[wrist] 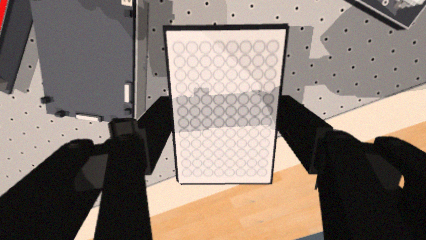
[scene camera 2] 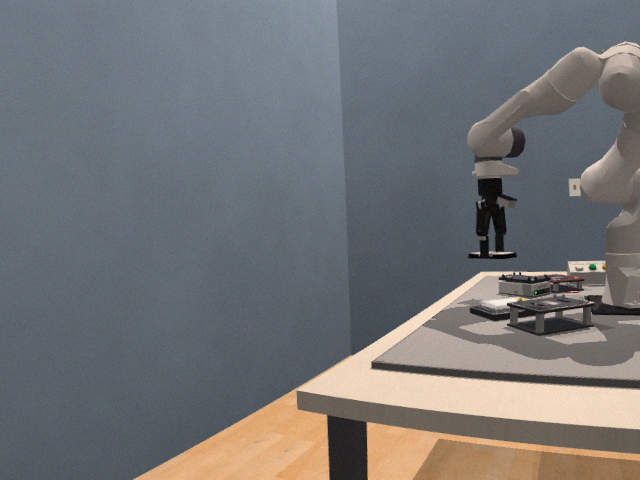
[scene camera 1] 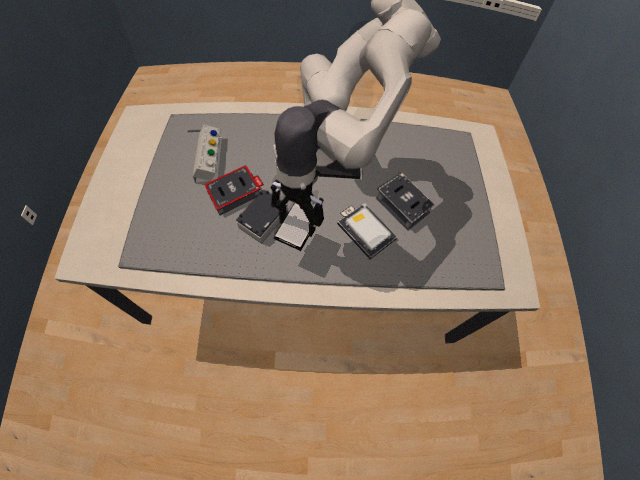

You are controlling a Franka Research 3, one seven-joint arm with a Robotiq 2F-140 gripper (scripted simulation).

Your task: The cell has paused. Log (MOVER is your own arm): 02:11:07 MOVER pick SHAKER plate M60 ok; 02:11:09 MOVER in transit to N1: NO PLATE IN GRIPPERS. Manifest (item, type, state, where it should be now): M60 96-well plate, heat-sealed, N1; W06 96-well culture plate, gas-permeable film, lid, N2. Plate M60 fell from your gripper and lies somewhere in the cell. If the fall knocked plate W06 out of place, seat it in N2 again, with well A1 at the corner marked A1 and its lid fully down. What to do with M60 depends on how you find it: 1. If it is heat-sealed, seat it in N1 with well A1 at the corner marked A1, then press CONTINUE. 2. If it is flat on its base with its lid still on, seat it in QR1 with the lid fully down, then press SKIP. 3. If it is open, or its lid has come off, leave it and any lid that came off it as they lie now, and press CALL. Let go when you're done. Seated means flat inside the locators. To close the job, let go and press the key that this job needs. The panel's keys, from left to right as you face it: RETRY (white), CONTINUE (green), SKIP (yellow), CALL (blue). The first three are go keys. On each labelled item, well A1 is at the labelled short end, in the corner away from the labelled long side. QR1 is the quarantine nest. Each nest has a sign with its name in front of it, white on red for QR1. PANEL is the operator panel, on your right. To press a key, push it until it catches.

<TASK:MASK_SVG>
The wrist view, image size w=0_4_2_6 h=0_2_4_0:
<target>gripper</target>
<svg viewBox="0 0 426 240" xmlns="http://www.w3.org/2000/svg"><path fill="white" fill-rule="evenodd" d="M169 96L160 96L138 120L134 118L120 118L109 122L110 137L104 143L94 144L91 139L75 139L65 143L0 196L0 240L74 240L100 193L101 199L93 240L153 240L150 212L147 206L147 193L145 191L145 177L143 174L145 172L145 175L152 175L172 132ZM282 95L278 132L309 175L317 175L315 190L318 189L324 240L426 240L426 152L405 140L393 136L377 136L374 139L374 143L362 142L346 131L334 129L333 126L290 95Z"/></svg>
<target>plate M60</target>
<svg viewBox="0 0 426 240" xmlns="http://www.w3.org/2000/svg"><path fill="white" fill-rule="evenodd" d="M288 23L163 25L176 181L180 185L273 184L289 35Z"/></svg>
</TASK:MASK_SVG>
